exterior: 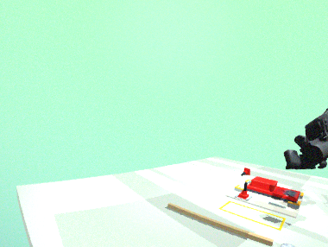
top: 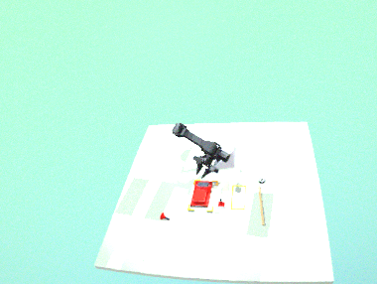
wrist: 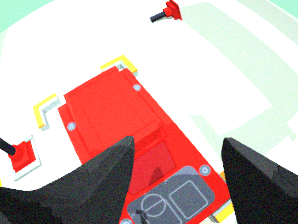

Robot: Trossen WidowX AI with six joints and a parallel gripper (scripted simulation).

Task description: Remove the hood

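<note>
My gripper tip is 9 cm short of the red hood, 2 cm to the right of it and 8 cm above it. The rest, counted from my gripper tip: grey wheel (9 cm behind, 38 cm to the left, 11 cm below); thin wooden stick (10 cm ahead, 39 cm to the left, 11 cm below).
</note>
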